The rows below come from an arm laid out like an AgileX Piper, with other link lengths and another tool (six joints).
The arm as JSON. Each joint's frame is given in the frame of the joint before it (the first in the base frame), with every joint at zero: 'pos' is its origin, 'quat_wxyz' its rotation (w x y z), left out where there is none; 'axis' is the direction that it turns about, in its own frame. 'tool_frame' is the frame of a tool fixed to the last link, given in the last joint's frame.
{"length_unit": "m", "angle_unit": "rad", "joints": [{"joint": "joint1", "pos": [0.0, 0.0, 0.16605], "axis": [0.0, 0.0, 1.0]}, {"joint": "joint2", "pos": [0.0, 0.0, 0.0], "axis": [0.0, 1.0, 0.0]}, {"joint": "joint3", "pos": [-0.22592, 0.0, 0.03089], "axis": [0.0, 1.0, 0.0]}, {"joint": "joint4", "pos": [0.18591, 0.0, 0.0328], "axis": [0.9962, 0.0, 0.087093]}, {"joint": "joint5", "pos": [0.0, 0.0, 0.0], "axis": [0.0, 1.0, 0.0]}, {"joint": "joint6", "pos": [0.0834, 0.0, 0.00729], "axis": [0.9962, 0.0, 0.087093]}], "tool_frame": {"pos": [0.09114, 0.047, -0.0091], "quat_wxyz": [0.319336, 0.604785, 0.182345, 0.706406]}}
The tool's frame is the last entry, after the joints.
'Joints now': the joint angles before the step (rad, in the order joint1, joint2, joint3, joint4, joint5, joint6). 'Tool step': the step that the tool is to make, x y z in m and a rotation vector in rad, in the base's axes. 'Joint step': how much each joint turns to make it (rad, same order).
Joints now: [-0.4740 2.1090 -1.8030 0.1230 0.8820 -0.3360]
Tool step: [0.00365 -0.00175 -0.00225 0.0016 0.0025 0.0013]
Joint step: [0.0000 0.0250 -0.0330 0.0000 0.0111 0.0000]
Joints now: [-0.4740 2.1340 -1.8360 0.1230 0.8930 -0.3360]
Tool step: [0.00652 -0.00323 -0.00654 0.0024 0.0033 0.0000]
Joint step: [0.0000 0.0460 -0.0490 0.0000 0.0070 0.0009]
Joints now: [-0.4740 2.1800 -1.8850 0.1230 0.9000 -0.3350]
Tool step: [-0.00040 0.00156 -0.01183 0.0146 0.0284 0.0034]
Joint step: [0.0030 0.0310 -0.0020 0.0000 0.0029 -0.0001]
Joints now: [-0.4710 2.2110 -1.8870 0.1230 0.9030 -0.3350]
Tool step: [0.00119 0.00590 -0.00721 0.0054 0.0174 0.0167]
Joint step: [0.0160 0.0180 0.0000 -0.0031 0.0000 0.0001]
